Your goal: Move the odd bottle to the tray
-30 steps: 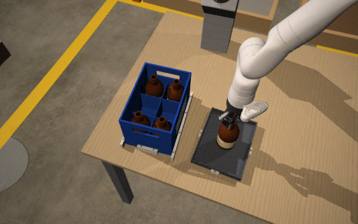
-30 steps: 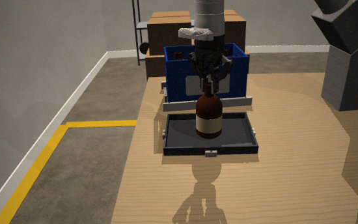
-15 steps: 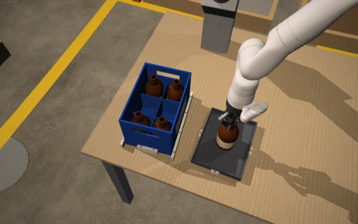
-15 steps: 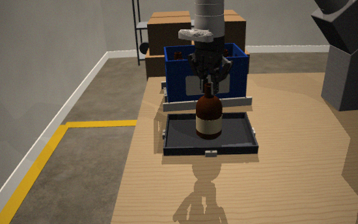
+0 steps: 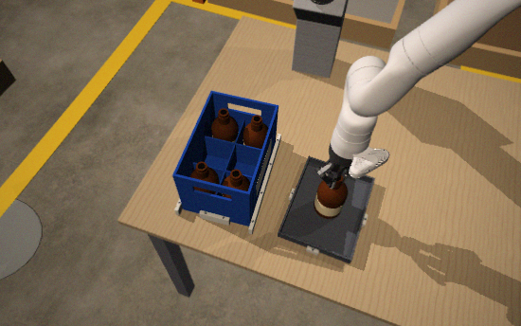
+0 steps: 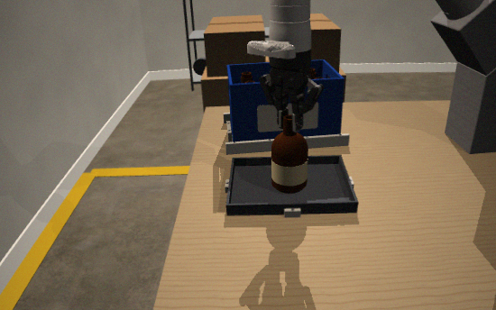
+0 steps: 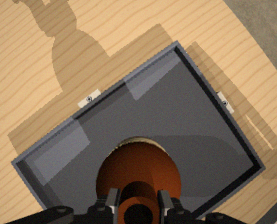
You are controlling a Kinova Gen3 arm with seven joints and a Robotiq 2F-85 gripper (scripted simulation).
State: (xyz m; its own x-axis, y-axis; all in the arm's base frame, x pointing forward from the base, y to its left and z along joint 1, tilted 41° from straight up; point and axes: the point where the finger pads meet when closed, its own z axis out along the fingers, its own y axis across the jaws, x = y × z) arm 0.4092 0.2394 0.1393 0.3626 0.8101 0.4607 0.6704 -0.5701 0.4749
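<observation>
The dark grey tray is 14 cm below my hand. The rest, counted from my hand: blue crate (27 cm to the right, 7 cm below, 5 cm ahead).
</observation>
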